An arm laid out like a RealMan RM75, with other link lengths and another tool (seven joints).
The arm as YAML. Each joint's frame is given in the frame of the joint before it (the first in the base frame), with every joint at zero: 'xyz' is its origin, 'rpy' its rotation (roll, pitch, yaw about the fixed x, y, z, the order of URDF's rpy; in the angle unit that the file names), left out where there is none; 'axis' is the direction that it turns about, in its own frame. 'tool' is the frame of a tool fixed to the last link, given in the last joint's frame.
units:
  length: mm
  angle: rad
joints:
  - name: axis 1
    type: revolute
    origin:
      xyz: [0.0, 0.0, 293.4]
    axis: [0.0, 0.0, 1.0]
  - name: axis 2
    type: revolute
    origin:
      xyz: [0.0, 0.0, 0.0]
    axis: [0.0, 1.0, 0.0]
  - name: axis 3
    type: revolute
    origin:
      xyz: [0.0, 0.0, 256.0]
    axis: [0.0, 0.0, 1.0]
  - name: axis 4
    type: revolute
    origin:
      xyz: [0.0, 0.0, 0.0]
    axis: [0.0, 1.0, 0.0]
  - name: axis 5
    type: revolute
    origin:
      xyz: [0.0, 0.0, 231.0]
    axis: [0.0, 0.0, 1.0]
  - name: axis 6
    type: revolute
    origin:
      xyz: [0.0, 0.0, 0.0]
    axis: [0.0, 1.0, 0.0]
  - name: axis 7
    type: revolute
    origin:
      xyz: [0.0, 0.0, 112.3]
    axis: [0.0, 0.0, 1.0]
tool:
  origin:
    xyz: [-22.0, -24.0, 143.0]
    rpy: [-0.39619, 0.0, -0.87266]
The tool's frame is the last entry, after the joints.
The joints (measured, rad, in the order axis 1, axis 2, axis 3, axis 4, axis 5, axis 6, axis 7), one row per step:
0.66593, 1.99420, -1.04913, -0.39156, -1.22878, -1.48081, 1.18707
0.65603, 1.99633, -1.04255, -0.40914, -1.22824, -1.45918, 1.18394
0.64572, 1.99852, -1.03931, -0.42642, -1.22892, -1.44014, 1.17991
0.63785, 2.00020, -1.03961, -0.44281, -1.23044, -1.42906, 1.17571
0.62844, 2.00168, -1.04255, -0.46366, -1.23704, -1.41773, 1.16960
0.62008, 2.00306, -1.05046, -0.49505, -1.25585, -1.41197, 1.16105
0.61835, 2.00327, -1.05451, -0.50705, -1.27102, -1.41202, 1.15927
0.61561, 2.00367, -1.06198, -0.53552, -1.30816, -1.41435, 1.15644
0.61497, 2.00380, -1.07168, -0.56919, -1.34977, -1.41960, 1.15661
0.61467, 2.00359, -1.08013, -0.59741, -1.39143, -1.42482, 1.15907
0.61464, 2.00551, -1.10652, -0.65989, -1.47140, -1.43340, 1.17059
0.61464, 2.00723, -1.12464, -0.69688, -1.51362, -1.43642, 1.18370
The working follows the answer.
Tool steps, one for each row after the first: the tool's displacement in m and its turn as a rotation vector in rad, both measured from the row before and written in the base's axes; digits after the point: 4 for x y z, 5 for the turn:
0.0038, 0.0045, 0.0037, 0.02462, -0.00810, -0.01465
0.0037, 0.0033, 0.0027, 0.02101, -0.01018, -0.01126
0.0014, 0.0014, 0.0018, 0.01486, -0.00980, -0.00136
0.0014, 0.0006, 0.0010, 0.01454, -0.01751, 0.00345
-0.0019, -0.0017, -0.0010, 0.01054, -0.03150, 0.02287
-0.0010, -0.0017, -0.0023, -0.00234, -0.01811, 0.01282
-0.0027, -0.0040, -0.0050, -0.00606, -0.04157, 0.03175
-0.0043, -0.0048, -0.0055, -0.00946, -0.04579, 0.03940
-0.0023, -0.0047, -0.0059, -0.01229, -0.04403, 0.03267
-0.0053, -0.0100, -0.0131, -0.02876, -0.08863, 0.06656
-0.0027, -0.0054, -0.0073, -0.01779, -0.04797, 0.03289

Tool pose at each row, in the base's axes (x y z in m, rotation vector in rad; rounded; the steps above come from the unrounded poses):
0.1186, 0.4654, 0.0172, -2.58006, -0.84502, 0.77956
0.1225, 0.4700, 0.0209, -2.56665, -0.83197, 0.75037
0.1261, 0.4732, 0.0235, -2.55657, -0.82351, 0.72203
0.1276, 0.4746, 0.0254, -2.54921, -0.82713, 0.70093
0.1289, 0.4753, 0.0263, -2.54504, -0.83950, 0.67214
0.1271, 0.4736, 0.0253, -2.54645, -0.88160, 0.63448
0.1261, 0.4719, 0.0230, -2.55442, -0.90448, 0.61756
0.1233, 0.4679, 0.0180, -2.57171, -0.96021, 0.57916
0.1190, 0.4631, 0.0125, -2.59010, -1.02769, 0.53872
0.1167, 0.4584, 0.0066, -2.61099, -1.08588, 0.49952
0.1114, 0.4484, -0.0065, -2.65183, -1.20537, 0.42012
0.1087, 0.4430, -0.0139, -2.67493, -1.26662, 0.37630

